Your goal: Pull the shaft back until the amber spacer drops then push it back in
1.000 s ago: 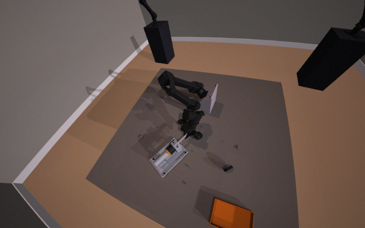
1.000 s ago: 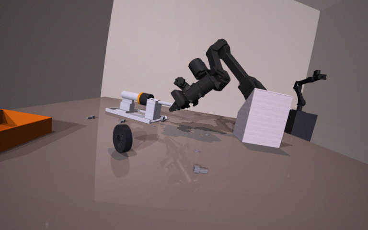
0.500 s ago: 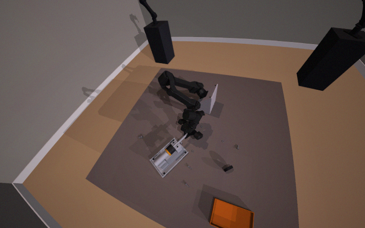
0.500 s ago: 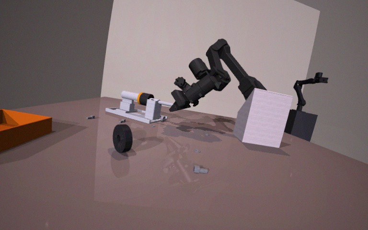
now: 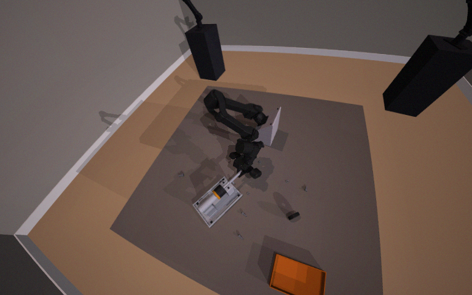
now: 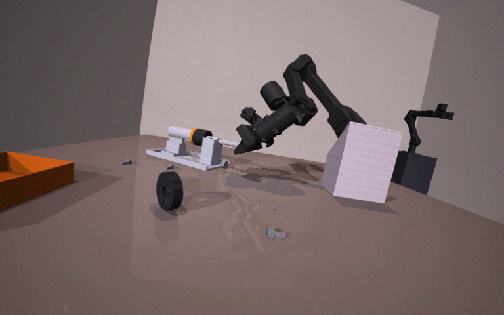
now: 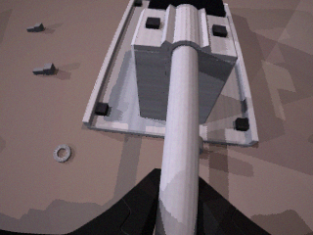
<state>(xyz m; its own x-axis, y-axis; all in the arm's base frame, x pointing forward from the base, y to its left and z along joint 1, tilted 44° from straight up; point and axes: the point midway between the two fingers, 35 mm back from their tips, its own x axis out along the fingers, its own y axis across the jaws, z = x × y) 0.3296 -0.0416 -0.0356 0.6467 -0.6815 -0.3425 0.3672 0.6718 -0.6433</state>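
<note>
Now: the thin grey shaft 6 cm ahead of my gripper tip, 2 cm to the right of it and 2 cm above it. From my gripper tip the other things lie so: orange tray: 30 cm ahead, 40 cm to the left, 5 cm below; then amber spacer: 14 cm ahead, 5 cm to the right, 2 cm above.
</note>
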